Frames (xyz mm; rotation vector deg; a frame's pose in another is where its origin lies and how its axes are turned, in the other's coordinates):
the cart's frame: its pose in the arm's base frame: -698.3 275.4 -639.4 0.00 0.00 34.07
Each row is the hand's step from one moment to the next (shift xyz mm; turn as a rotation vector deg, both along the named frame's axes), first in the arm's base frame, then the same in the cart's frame.
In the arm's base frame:
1: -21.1 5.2 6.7 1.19 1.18 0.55
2: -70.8 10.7 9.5 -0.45 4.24 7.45
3: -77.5 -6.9 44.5 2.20 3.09 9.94
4: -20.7 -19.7 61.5 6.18 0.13 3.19
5: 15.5 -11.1 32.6 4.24 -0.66 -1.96
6: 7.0 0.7 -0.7 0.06 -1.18 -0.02
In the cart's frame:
1: -14.6 16.1 6.7 1.65 0.31 0.55
2: -52.7 48.5 9.5 2.00 3.76 7.45
3: -68.1 37.7 44.5 3.55 1.33 9.94
4: -28.2 -4.7 61.5 5.19 -3.35 3.19
5: 6.6 -17.9 32.6 3.14 -2.92 -1.96
6: 6.2 -3.3 -0.7 -0.61 -1.01 -0.02

